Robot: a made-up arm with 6 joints. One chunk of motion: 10 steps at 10 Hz.
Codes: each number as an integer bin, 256 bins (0 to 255) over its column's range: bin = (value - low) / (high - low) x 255, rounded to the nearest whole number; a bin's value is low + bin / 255 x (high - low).
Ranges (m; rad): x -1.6..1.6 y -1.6..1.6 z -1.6..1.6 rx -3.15..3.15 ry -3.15..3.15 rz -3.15..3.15
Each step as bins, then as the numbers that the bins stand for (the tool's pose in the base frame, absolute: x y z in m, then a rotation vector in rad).
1 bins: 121 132 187 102 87 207
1 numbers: -0.0816 0.0565 0.7467 -0.6300 -1.0006 1.9641
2 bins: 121 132 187 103 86 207
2 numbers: -0.0816 0.0565 0.7467 -0.6053 -1.0253 1.9641
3 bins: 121 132 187 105 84 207
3 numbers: -0.0816 0.0565 0.7467 -0.5559 -1.0747 1.9641
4 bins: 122 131 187 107 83 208
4 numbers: -0.0690 0.0439 0.7467 -0.5065 -1.0994 1.9888
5 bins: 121 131 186 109 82 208
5 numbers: -0.0816 0.0439 0.7341 -0.4571 -1.1241 1.9888
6 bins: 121 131 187 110 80 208
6 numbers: -0.0816 0.0439 0.7467 -0.4324 -1.1735 1.9888
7 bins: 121 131 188 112 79 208
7 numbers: -0.0816 0.0439 0.7592 -0.3829 -1.1982 1.9888
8 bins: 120 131 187 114 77 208
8 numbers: -0.0941 0.0439 0.7467 -0.3335 -1.2476 1.9888
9 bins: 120 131 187 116 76 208
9 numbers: -0.0941 0.0439 0.7467 -0.2841 -1.2724 1.9888
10 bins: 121 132 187 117 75 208
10 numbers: -0.0816 0.0565 0.7467 -0.2594 -1.2971 1.9888
